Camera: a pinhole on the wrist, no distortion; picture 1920 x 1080 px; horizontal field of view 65.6 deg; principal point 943.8 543.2 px. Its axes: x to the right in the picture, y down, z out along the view. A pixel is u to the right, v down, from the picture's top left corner.
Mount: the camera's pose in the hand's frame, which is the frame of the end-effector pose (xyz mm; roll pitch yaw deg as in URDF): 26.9 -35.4 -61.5 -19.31 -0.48 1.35
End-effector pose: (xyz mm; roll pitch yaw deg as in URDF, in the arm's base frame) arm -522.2 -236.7 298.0 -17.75 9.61 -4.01
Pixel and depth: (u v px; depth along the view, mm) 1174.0 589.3 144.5
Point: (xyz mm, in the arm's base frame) -462.6 -202.1 354.1
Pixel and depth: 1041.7 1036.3 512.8
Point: -403.1 148.6 545.3
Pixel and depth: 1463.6 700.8 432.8
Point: -292.4 -3.6 535.9
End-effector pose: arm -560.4 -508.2 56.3 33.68 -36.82 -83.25
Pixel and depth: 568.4 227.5 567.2
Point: -856.4 -175.4 339.8
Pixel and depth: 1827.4 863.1 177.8
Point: -557.2 -543.5 223.9
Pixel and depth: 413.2 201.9 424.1
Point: -790.3 -242.7 229.5
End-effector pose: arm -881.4 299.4 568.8 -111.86 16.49 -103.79
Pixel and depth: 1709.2 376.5 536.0
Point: -544.0 1.0 237.0
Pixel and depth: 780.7 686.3 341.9
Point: -678.2 322.3 388.4
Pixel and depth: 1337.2 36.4 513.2
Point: -463.0 86.0 376.4
